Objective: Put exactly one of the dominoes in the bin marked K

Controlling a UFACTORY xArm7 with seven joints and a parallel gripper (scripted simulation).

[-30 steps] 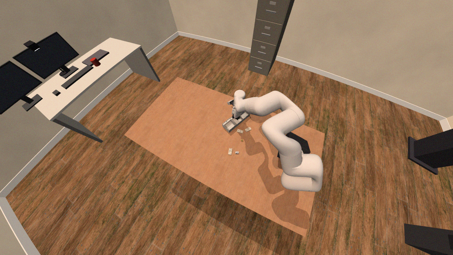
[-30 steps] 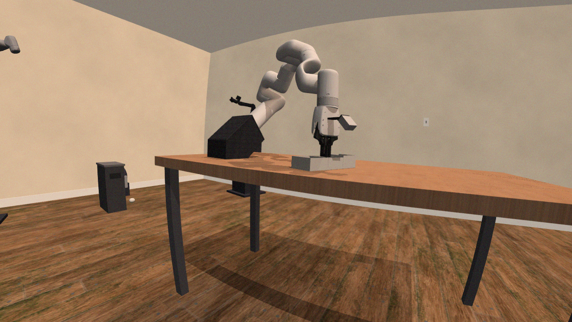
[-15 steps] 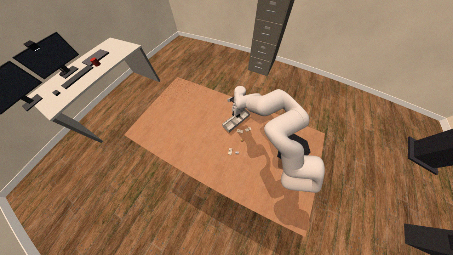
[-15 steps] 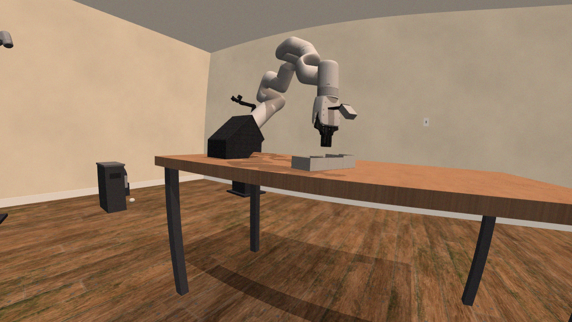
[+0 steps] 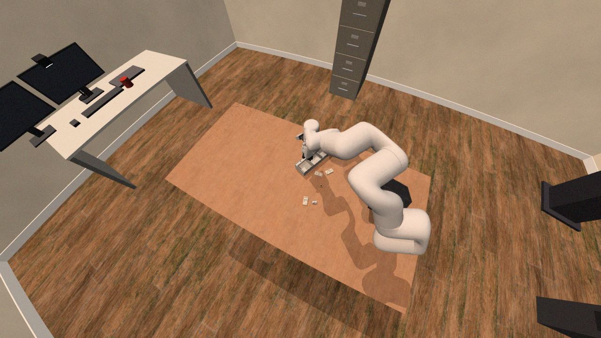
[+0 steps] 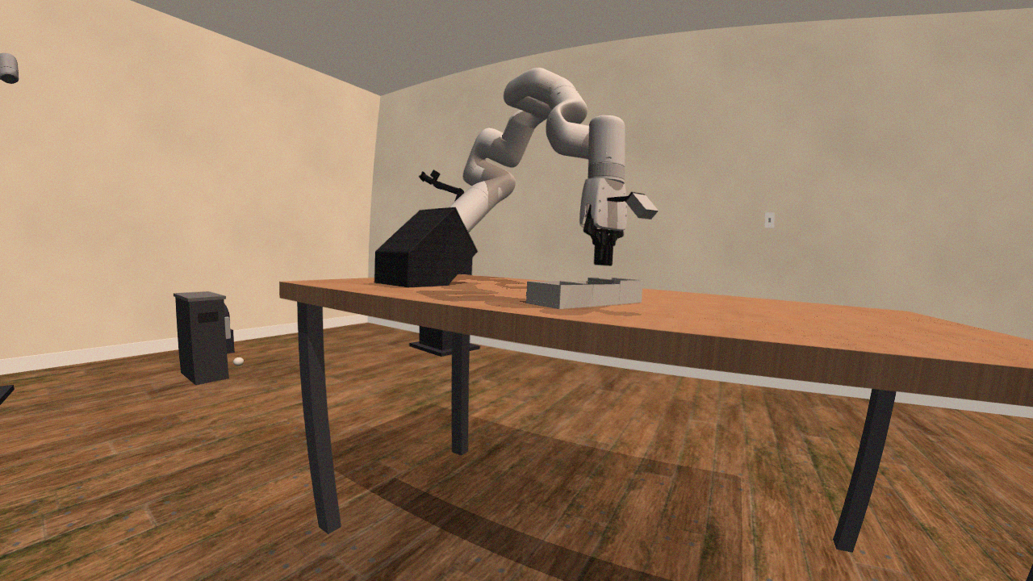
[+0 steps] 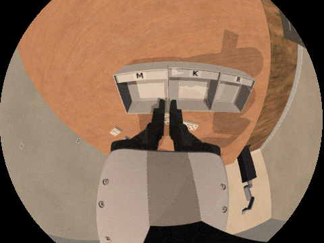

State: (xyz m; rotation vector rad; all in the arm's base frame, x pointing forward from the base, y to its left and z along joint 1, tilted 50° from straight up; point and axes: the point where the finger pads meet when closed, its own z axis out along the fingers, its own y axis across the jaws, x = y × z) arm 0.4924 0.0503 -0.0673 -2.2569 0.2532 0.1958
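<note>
Right now the domino is 9 cm below my hand, 9 cm behind it and 2 cm to the left of it. From my hand the other things lie so: grey piece 19 cm to the left, 17 cm behind, 9 cm below; ring 15 cm behind, 9 cm below, 8 cm to the left.
</note>
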